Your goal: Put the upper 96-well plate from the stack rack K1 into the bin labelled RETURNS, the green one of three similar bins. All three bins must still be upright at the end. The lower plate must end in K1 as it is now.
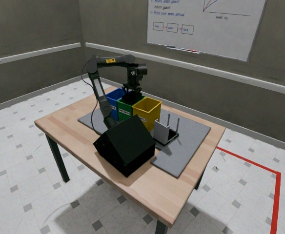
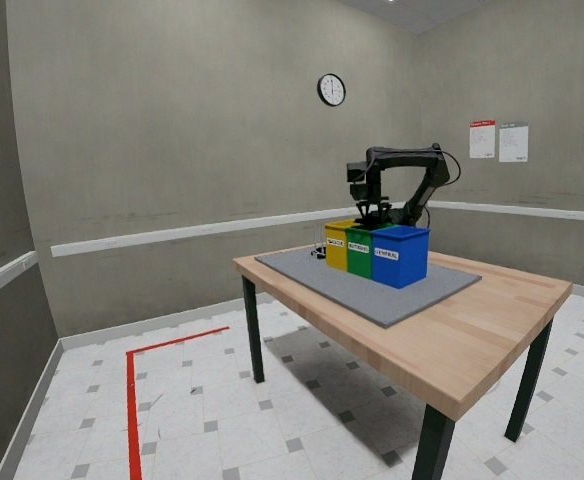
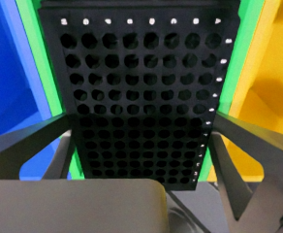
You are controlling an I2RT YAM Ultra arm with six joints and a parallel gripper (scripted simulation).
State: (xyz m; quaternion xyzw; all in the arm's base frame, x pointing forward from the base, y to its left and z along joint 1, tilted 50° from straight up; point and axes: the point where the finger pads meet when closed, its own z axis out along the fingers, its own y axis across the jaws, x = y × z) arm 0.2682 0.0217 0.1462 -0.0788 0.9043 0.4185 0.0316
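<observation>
Right now the green returns bin is 11 cm below my hand. From my hand the other things lie so: black 96-well plate (right at my hand); blue bin (13 cm to the left, 11 cm below, 2 cm behind); yellow bin (13 cm to the right, 11 cm below, 2 cm ahead).
</observation>
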